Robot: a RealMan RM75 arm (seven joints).
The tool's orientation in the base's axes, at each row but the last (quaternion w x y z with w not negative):
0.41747, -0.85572, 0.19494, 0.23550
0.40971, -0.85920, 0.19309, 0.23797
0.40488, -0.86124, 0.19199, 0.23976
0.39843, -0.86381, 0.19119, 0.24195
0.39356, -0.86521, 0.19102, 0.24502
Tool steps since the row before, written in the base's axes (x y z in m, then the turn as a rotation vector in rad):
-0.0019, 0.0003, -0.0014, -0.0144, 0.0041, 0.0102
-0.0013, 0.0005, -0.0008, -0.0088, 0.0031, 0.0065
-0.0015, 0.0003, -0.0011, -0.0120, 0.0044, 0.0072
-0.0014, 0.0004, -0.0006, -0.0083, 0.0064, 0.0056
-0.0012, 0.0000, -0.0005, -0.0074, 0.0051, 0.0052
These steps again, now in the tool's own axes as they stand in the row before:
-0.0008, 0.0017, 0.0015, -0.0180, -0.0011, 0.0013
-0.0007, 0.0009, 0.0012, -0.0113, -0.0012, 0.0011
-0.0006, 0.0013, 0.0012, -0.0144, -0.0007, 0.0026
-0.0008, 0.0008, 0.0010, -0.0108, -0.0029, 0.0040
-0.0007, 0.0009, 0.0006, -0.0097, -0.0023, 0.0030

